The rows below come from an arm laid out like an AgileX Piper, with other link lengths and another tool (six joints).
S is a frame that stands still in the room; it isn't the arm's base.
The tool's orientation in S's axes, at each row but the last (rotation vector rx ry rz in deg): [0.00 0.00 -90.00]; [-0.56 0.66 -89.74]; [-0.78 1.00 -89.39]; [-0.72 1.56 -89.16]
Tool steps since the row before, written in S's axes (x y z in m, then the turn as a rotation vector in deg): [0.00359 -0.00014 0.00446 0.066 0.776 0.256]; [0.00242 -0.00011 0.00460 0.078 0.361 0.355]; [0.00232 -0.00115 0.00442 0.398 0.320 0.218]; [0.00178 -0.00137 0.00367 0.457 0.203 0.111]
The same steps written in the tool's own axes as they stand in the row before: [0.00014 0.00359 0.00446 -0.776 0.066 0.256]; [0.00012 0.00236 0.00463 -0.361 0.075 0.356]; [0.00116 0.00222 0.00447 -0.316 0.397 0.225]; [0.00136 0.00167 0.00373 -0.197 0.457 0.121]
